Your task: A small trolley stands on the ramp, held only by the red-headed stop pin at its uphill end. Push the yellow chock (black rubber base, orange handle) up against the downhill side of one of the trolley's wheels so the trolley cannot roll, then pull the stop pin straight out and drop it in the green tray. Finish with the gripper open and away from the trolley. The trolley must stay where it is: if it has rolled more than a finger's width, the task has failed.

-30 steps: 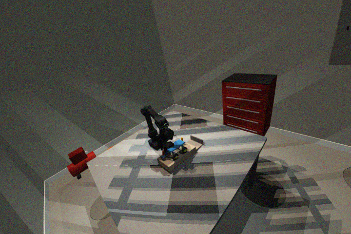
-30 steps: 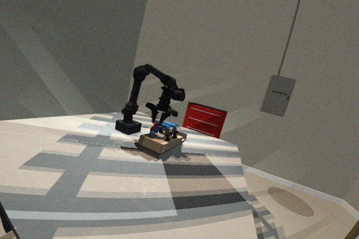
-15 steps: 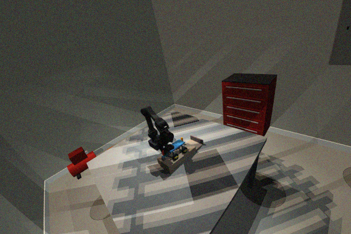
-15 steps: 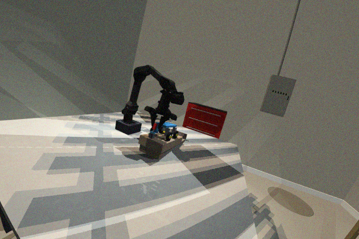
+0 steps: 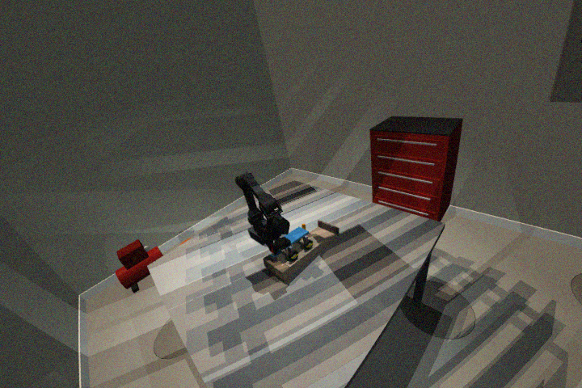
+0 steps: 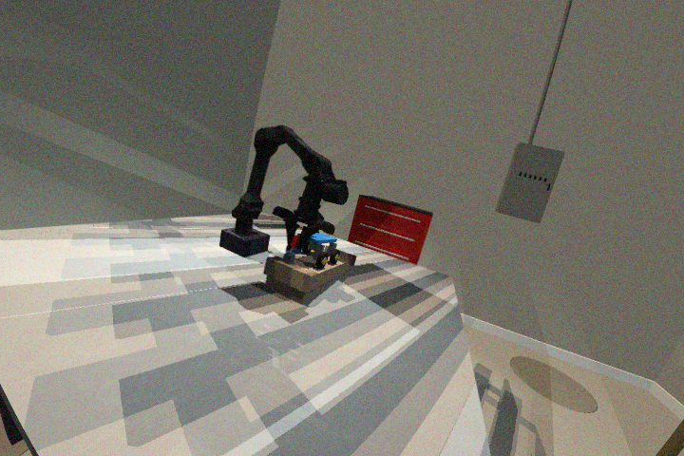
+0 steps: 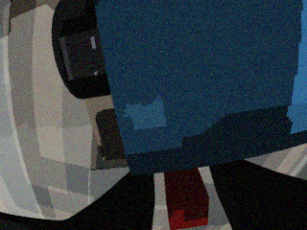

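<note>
Right now my gripper tip is 14 cm past the green tray, 20 cm to the right of it and 14 cm above it. From my gripper tip the other things lie so: blue trolley: 11 cm to the left, 2 cm below; then red-headed stop pin: right at my gripper tip; then ramp: 12 cm to the left, 8 cm below.
</note>
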